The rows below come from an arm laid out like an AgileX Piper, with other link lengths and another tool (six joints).
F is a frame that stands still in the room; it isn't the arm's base.
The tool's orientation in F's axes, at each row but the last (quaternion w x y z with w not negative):
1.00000, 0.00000, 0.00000, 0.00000
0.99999, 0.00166, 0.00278, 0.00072
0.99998, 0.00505, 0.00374, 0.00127
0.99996, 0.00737, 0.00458, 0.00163
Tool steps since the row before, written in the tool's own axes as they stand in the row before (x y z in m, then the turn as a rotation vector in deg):
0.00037, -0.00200, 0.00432, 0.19, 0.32, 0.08
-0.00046, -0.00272, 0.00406, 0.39, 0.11, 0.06
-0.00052, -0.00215, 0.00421, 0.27, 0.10, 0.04
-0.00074, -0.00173, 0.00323, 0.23, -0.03, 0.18
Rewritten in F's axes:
0.00037, -0.00200, 0.00432, 0.19, 0.32, 0.08
-0.00043, -0.00273, 0.00405, 0.39, 0.11, 0.06
-0.00048, -0.00219, 0.00419, 0.27, 0.10, 0.04
-0.00070, -0.00178, 0.00321, 0.23, -0.03, 0.18

